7 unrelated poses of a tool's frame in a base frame.
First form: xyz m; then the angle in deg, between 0 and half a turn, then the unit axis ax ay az.
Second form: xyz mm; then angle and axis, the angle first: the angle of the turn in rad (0 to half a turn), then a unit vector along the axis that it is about. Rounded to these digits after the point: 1 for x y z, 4 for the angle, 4 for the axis.
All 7 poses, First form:
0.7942 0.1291 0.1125 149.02 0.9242 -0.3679 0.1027
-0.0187 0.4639 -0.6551 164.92 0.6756 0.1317 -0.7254
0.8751 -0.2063 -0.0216 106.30 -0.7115 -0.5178 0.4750
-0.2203 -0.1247 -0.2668 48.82 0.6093 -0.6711 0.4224
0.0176 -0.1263 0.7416 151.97 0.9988 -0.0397 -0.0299
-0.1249 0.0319 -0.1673 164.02 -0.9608 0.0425 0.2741
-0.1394 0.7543 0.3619 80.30 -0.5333 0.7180 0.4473
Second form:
794.2 129.1 112.5 2.6009 0.9242 -0.3679 0.1027
-18.7 463.9 -655.1 2.8784 0.6756 0.1317 -0.7254
875.1 -206.3 -21.6 1.8553 -0.7115 -0.5178 0.4750
-220.3 -124.7 -266.8 0.8521 0.6093 -0.6711 0.4224
17.6 -126.3 741.6 2.6524 0.9988 -0.0397 -0.0299
-124.9 31.9 -167.3 2.8627 -0.9608 0.0425 0.2741
-139.4 754.3 361.9 1.4015 -0.5333 0.7180 0.4473

